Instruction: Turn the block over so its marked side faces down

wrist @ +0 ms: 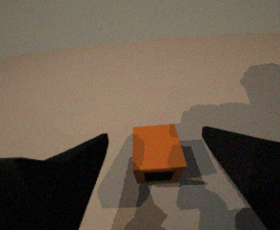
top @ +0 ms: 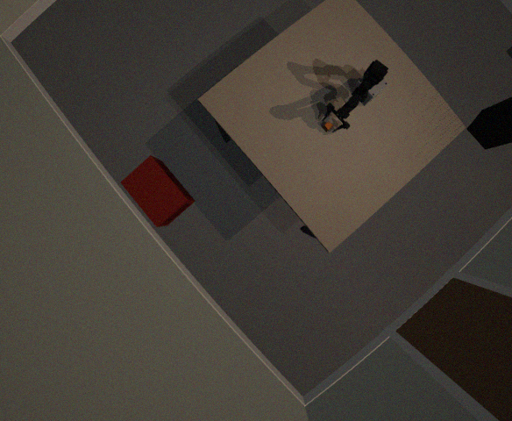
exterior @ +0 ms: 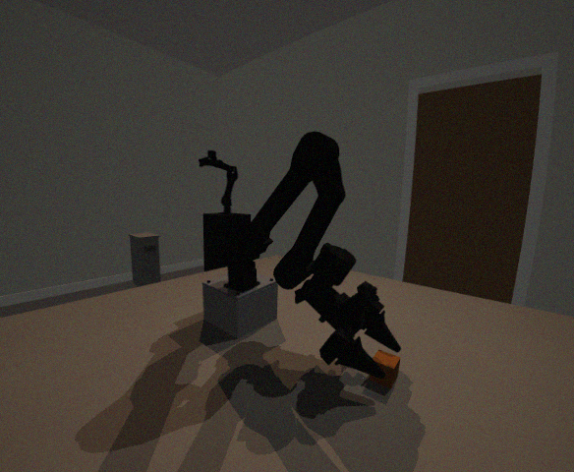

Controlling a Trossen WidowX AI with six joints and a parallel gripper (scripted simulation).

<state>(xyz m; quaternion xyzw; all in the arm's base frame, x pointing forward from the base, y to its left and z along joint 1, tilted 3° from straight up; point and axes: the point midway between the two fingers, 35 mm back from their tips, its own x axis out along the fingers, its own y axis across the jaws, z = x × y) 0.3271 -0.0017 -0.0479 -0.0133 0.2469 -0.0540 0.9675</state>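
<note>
My gripper tip is 20 mm past the orange block and 20 mm above it.
</note>
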